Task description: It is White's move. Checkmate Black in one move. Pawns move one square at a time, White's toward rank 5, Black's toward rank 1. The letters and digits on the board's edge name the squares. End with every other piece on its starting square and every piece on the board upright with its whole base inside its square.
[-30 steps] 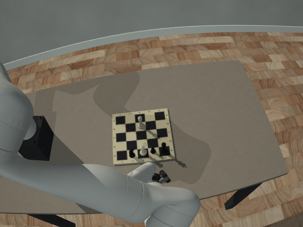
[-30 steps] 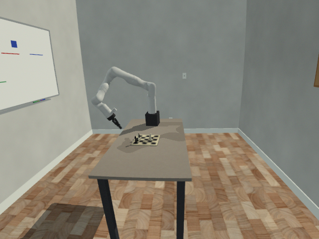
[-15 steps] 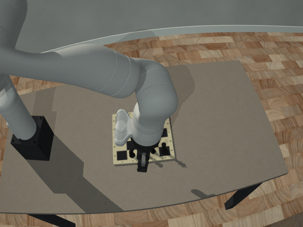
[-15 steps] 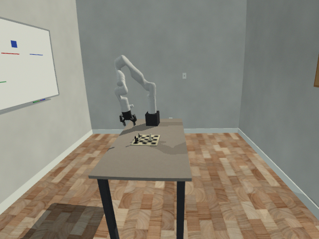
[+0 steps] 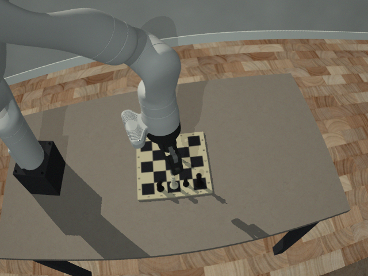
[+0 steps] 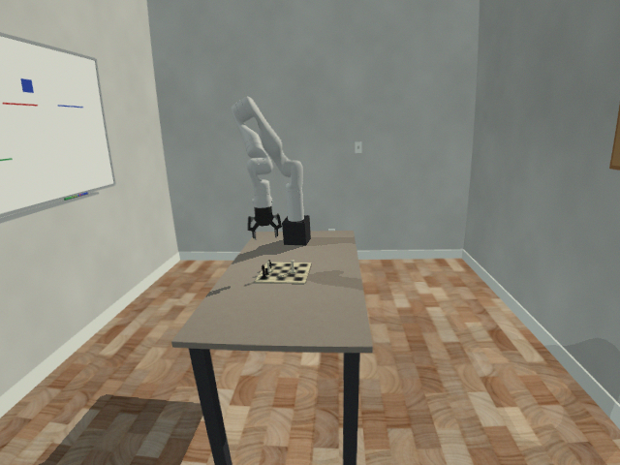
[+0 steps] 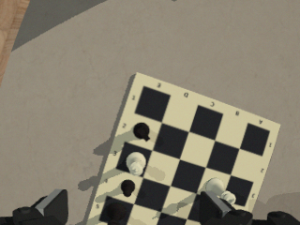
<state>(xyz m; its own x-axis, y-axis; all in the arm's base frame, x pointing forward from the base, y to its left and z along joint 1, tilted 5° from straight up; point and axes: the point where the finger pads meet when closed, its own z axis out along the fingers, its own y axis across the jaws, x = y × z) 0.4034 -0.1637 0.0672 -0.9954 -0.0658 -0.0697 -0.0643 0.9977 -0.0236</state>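
Right now my hand is 140 mm above the white pawn. From my hand the other things lie so: black pawn: 150 mm below, 30 mm ahead, 10 mm to the right; then tall black piece: 130 mm below, 70 mm ahead, 20 mm to the right; then white queen-like piece: 130 mm below, 110 mm to the left, 30 mm ahead.
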